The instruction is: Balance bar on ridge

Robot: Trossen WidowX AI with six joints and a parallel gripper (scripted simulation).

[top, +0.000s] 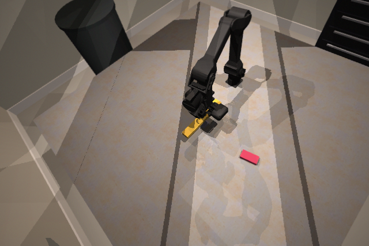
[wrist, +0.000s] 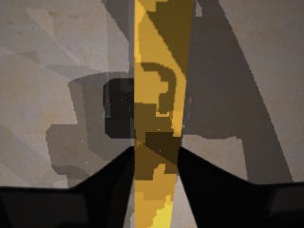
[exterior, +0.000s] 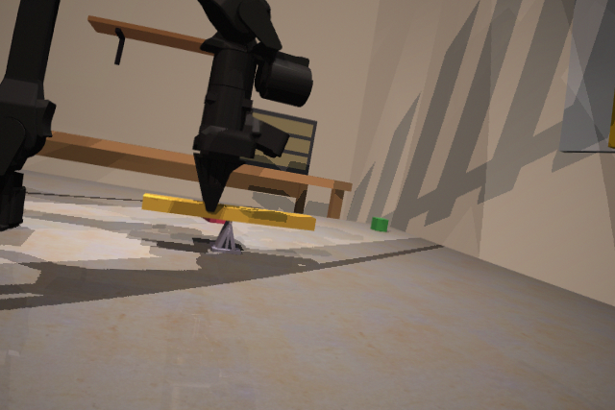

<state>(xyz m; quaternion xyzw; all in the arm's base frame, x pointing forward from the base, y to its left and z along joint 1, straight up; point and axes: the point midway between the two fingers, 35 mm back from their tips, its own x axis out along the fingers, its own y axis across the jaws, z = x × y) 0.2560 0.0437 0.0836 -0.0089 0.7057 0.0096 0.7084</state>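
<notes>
Now: gripper tip 30 mm short of the yellow bar. From my gripper tip the other things lie so: flat red block 250 mm to the left, 40 mm below, 30 mm ahead; small green cube 480 mm ahead, 460 mm to the left, 30 mm below.
</notes>
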